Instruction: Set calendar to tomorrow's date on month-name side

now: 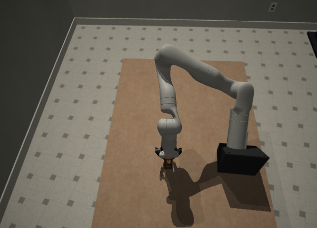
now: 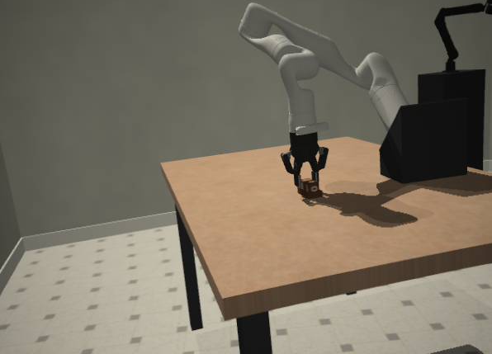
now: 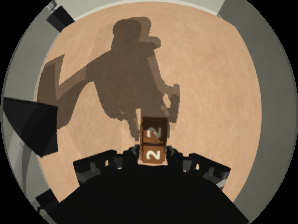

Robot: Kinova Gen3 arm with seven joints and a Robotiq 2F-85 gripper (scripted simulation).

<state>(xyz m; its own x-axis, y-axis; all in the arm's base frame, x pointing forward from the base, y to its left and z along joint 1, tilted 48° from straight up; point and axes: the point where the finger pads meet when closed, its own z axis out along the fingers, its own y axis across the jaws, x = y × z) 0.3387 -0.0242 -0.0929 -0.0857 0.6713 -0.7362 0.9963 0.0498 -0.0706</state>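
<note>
My hand is 30 mm above the tray and 20 mm to the right of it.
</note>
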